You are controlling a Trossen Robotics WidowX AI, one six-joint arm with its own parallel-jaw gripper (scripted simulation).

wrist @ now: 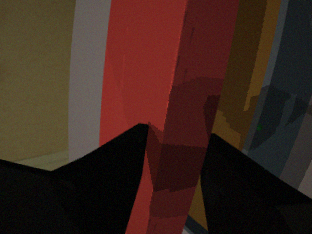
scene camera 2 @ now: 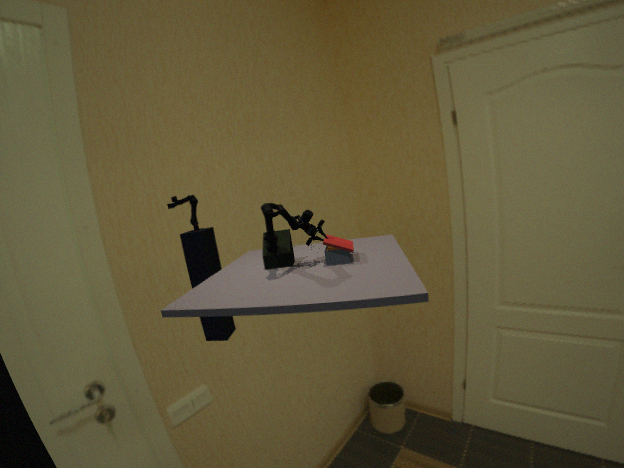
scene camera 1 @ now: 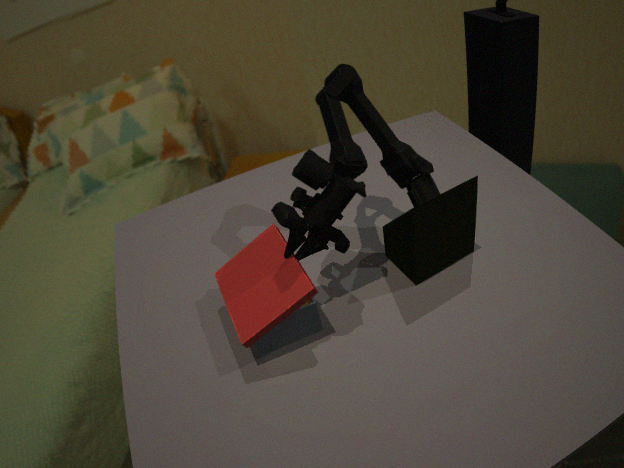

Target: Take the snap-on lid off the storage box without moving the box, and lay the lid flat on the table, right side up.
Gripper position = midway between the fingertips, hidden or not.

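Scene camera 1 shows my gripper (scene camera 1: 289, 259), together with a lid (scene camera 1: 260, 287) and a storage box (scene camera 1: 305, 321). The wrist view shows the lid (wrist: 167, 71), the storage box (wrist: 257, 114) and my gripper (wrist: 175, 138) too.
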